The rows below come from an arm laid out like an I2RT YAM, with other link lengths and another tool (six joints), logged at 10 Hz.
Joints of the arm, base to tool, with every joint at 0 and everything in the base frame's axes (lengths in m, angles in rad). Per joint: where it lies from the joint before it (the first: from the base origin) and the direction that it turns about. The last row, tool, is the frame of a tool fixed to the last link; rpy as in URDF.
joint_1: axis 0 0 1 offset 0 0 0.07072
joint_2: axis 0 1 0 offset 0.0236 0.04 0.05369
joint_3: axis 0 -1 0 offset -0.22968 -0.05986 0
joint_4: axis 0 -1 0 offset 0.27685 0.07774 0.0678
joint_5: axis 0 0 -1 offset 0.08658 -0.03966 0.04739
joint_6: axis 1 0 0 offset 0.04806 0 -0.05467
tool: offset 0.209 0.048 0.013 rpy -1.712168 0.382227 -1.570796
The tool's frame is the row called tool.
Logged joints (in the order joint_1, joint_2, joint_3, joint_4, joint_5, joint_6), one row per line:
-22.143 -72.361 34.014 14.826 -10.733 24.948
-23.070 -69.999 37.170 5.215 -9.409 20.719
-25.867 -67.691 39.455 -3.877 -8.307 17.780
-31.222 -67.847 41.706 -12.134 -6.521 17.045
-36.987 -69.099 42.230 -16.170 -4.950 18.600
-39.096 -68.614 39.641 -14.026 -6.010 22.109
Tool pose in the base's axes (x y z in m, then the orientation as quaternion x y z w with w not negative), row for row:
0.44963 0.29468 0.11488 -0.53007 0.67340 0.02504 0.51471
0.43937 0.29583 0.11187 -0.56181 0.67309 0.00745 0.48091
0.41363 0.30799 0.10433 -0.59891 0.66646 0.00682 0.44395
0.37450 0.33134 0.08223 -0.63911 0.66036 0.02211 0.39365
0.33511 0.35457 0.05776 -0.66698 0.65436 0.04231 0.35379
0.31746 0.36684 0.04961 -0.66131 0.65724 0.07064 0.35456
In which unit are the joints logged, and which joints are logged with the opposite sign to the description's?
The joints are logged in degrees. Opposite sign: joint_1, joint_2.
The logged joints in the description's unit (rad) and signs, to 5 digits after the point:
0.38647 1.26294 0.59366 0.25876 -0.18733 0.43542
0.40265 1.22171 0.64874 0.09102 -0.16422 0.36161
0.45146 1.18143 0.68862 -0.06767 -0.14498 0.31032
0.54493 1.18415 0.72791 -0.21178 -0.11381 0.29749
0.64554 1.20601 0.73705 -0.28222 -0.08639 0.32463
0.68235 1.19754 0.69187 -0.24480 -0.10489 0.38587

